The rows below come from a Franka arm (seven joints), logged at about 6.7 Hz.
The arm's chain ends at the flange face. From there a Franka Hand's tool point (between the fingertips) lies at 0.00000 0.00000 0.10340 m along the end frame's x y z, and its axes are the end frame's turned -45 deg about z.
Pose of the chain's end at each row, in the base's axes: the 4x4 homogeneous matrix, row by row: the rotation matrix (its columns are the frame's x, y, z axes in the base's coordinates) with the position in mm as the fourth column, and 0 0 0 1 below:
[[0.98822 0.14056 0.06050 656.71], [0.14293 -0.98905 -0.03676 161.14], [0.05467 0.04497 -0.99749 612.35], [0 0 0 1]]
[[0.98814 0.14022 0.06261 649.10], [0.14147 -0.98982 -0.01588 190.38], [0.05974 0.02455 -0.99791 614.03], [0 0 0 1]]
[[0.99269 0.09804 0.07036 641.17], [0.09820 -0.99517 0.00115 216.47], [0.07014 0.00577 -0.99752 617.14], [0 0 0 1]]
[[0.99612 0.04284 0.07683 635.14], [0.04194 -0.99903 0.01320 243.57], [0.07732 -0.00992 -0.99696 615.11], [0 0 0 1]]
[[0.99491 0.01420 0.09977 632.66], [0.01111 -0.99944 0.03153 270.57], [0.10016 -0.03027 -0.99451 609.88], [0 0 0 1]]
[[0.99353 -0.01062 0.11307 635.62], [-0.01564 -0.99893 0.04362 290.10], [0.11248 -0.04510 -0.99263 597.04], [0 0 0 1]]
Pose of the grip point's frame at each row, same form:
[[0.59939 0.79817 0.06050 662.97], [0.80043 -0.59830 -0.03676 157.34], [0.00686 0.07046 -0.99749 509.21], [0 0 0 1]]
[[0.59957 0.79787 0.06261 655.57], [0.79994 -0.59987 -0.01588 188.74], [0.02488 0.05960 -0.99791 510.85], [0 0 0 1]]
[[0.63261 0.77126 0.07036 648.45], [0.77313 -0.63425 0.00115 216.59], [0.04552 0.05368 -0.99752 514.00], [0 0 0 1]]
[[0.67407 0.73466 0.07683 643.08], [0.73608 -0.67676 0.01320 244.93], [0.06169 0.04766 -0.99696 512.02], [0 0 0 1]]
[[0.69347 0.71355 0.09977 642.98], [0.71457 -0.69885 0.03153 273.83], [0.09223 0.04942 -0.99451 507.05], [0 0 0 1]]
[[0.71004 0.69502 0.11307 647.31], [0.69529 -0.71741 0.04362 294.61], [0.11143 0.04764 -0.99263 494.40], [0 0 0 1]]

